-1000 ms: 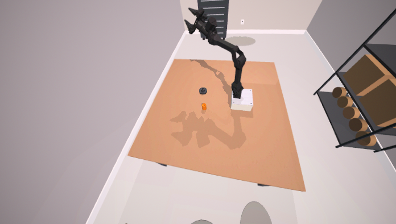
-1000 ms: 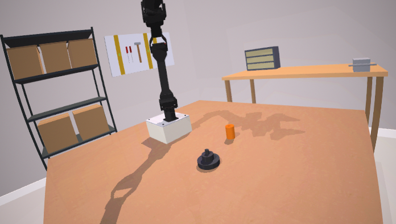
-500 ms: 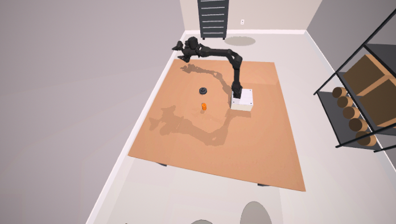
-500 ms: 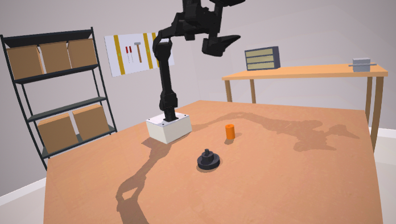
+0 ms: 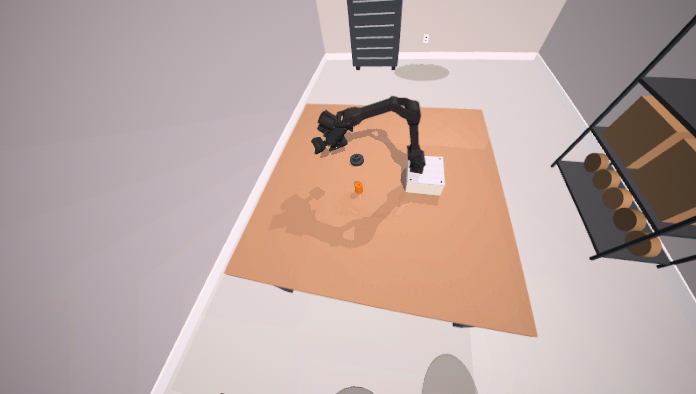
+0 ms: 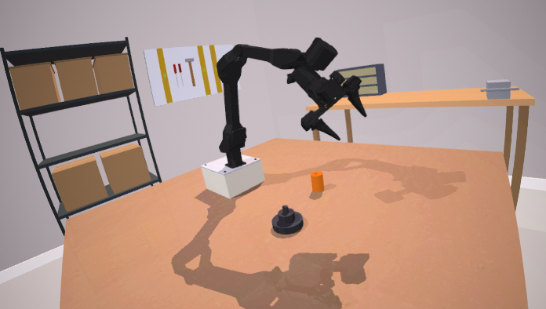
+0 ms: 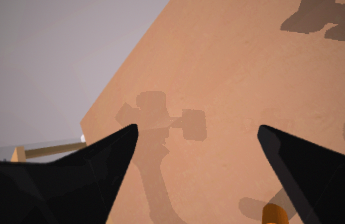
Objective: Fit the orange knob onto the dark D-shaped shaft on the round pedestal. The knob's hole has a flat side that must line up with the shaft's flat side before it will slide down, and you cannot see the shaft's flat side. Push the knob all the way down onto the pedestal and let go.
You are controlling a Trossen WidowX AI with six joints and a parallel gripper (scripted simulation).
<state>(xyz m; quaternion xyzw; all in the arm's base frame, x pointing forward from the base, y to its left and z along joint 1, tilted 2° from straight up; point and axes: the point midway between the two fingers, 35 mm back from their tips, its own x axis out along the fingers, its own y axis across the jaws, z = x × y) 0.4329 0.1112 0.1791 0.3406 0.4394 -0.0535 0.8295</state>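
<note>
The orange knob lies 180 mm behind my gripper tip, 30 mm to the left of it and 200 mm below it. From my gripper tip the other things lie so: dark round pedestal (110 mm behind, 170 mm to the right, 200 mm below).
</note>
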